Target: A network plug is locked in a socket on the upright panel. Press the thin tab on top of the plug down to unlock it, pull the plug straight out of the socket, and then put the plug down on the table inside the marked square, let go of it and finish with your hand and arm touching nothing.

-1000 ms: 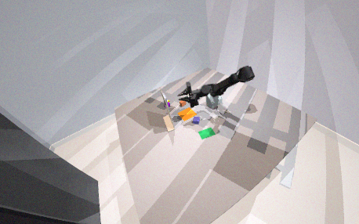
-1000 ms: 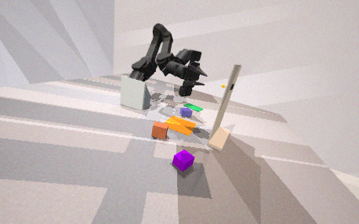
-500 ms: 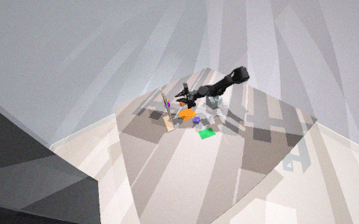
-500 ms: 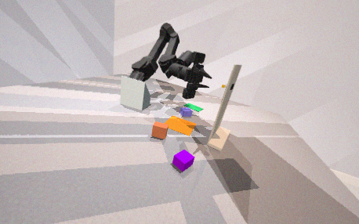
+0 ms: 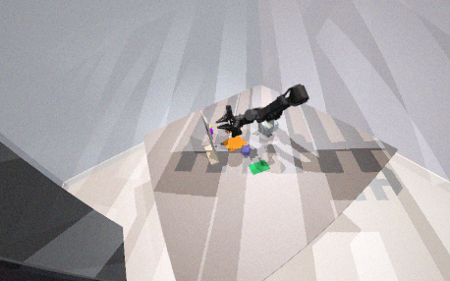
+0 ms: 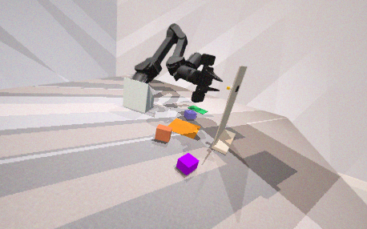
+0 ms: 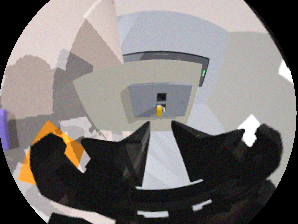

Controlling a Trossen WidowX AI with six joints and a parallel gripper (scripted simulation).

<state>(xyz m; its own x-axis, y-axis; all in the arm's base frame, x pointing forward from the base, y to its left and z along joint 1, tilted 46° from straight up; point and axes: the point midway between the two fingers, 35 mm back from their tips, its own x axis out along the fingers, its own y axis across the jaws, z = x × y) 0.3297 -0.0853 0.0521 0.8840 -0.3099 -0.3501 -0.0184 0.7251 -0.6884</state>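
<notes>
Right now the network plug is 40 mm ahead of my gripper tip and 10 mm to the right of it. From my gripper tip the other things lie so: upright beige panel (70 mm below, 60 mm ahead, 10 mm to the right); flat orange square (200 mm below, 90 mm behind, 10 mm to the right); violet cube (190 mm below, 110 mm to the left, 100 mm behind).
</notes>
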